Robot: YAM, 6 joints.
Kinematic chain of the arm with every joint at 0, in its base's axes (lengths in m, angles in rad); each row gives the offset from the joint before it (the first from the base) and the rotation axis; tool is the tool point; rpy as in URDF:
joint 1: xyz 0 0 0.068 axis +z
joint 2: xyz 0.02 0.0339 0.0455 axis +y
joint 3: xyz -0.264 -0.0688 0 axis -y
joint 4: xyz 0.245 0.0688 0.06 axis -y
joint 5: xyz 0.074 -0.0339 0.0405 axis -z
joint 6: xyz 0.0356 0 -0.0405 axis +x
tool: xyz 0 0 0 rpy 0 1.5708 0
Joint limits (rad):
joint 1: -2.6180..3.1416
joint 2: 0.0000..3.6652
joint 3: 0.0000..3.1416
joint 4: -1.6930..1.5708
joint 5: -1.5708..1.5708
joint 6: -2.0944..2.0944
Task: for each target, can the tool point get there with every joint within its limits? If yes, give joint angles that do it. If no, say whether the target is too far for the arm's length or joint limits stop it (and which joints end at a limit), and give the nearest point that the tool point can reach.
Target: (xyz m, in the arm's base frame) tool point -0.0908 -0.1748 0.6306
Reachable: yes | joints -2.0041 1.6010 2.6888 -1.0107 0.2563 -1.3542
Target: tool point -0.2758 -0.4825 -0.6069
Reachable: no: too far | nearest point -0.2065 -0.3612 -0.3393 | short by 0.302 m
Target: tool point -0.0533 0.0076 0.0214
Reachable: yes | joints -0.0705 3.2764 0.2849 -0.5180 -0.1069 -1.0814
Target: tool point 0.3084 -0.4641 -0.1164
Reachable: yes | joints -0.9445 3.3342 2.2943 1.0547 0.6703 -0.6586
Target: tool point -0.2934 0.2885 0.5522
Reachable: yes | joints 2.3249 2.3110 2.6504 1.2119 -0.4752 -1.7415
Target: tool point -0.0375 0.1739 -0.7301
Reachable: no: too far | nearest point -0.0449 0.2081 -0.3786 | short by 0.353 m
